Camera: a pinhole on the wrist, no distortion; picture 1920 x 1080 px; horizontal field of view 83.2 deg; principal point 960.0 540.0 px. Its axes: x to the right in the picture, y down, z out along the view. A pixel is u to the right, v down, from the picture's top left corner.
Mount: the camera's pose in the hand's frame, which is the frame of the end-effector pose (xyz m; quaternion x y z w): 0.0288 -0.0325 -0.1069 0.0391 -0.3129 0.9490 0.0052
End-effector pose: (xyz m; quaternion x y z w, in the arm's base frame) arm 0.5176 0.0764 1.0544 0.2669 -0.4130 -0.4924 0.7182
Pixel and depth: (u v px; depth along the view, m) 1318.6 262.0 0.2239
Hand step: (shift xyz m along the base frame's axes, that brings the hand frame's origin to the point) -0.1596 -0.0168 -0.0461
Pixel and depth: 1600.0 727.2 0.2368
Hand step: -0.1773 0.0126 -0.1603
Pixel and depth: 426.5 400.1 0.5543
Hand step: -0.3933 -0.4219 0.0614
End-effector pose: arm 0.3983 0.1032 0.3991 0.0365 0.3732 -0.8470 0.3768
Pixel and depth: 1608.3 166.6 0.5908
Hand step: 0.1599 -0.0731 0.6005
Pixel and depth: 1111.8 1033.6 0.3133
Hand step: -0.2104 0.1036 0.2464
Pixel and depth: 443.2 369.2 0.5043
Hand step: -0.3241 -0.2871 0.2886
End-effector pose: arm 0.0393 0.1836 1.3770 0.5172 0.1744 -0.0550 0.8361
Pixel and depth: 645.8 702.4 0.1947
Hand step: 0.0513 -0.0939 -0.1676
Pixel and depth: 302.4 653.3 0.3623
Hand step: 0.2134 -0.2292 -0.2696
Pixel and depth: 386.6 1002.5 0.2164
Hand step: 0.0819 -0.0959 -0.2508
